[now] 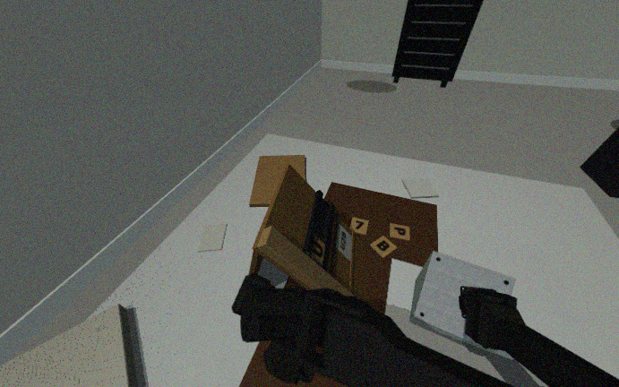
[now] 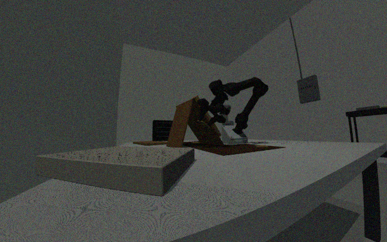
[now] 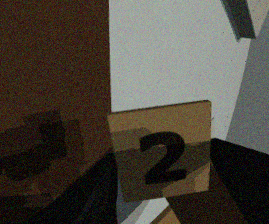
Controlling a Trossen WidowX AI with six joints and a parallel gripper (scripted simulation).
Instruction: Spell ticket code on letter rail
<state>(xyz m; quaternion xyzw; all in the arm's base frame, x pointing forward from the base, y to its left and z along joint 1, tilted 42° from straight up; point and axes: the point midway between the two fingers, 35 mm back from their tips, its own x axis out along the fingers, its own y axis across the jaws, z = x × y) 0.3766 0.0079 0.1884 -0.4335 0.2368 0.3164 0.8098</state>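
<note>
Right now the white ticket is 220 mm to the right of my gripper tip, 120 mm behind it and 30 mm below it. Round my gripper tip: brown mat: 210 mm behind, 150 mm to the right, 130 mm below; then flat tan panel: 540 mm to the right, 170 mm ahead, 120 mm below.
</note>
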